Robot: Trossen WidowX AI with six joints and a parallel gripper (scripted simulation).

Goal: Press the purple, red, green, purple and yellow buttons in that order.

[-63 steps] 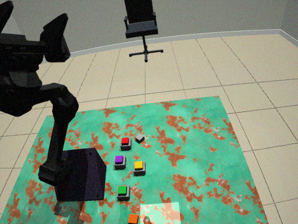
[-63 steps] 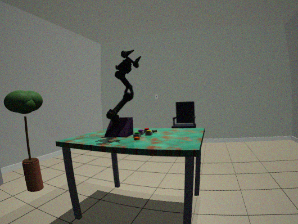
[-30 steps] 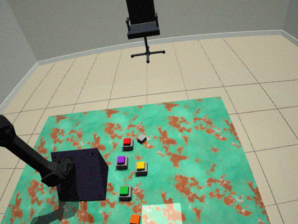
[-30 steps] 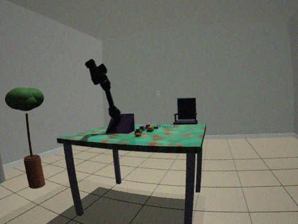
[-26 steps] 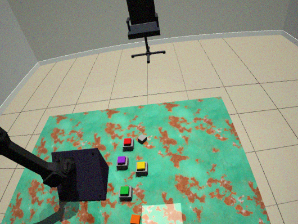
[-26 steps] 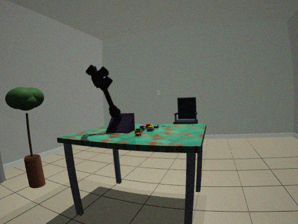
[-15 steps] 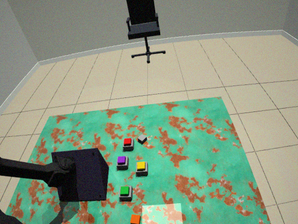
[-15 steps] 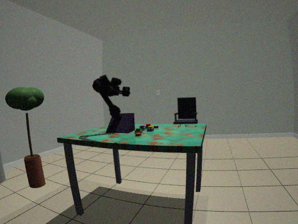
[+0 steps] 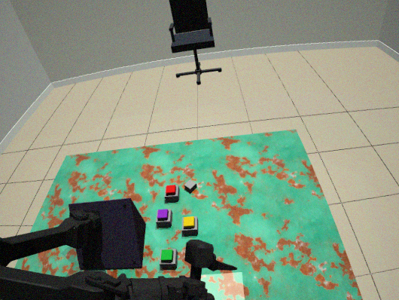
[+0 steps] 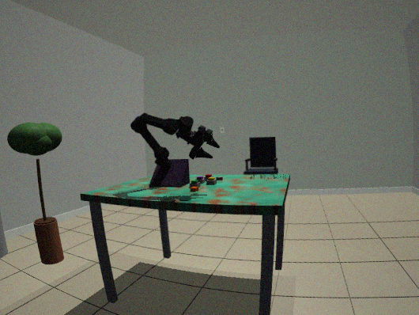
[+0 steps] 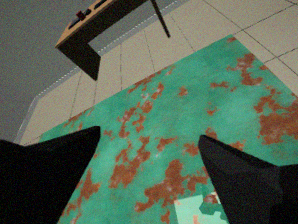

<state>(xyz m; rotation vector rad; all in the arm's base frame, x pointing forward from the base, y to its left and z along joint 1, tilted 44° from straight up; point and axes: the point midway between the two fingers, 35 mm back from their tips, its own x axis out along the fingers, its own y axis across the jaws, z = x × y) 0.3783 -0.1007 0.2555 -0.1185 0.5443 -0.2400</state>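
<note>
My gripper tip is 300 mm to the right of the purple button, 200 mm past it and 170 mm above it. The rest, counted from my gripper tip: yellow button (260 mm to the left, 170 mm below, 120 mm behind); then green button (180 mm behind, 170 mm below, 160 mm to the left); then orange block (190 mm below, 140 mm behind, 50 mm to the left).
</note>
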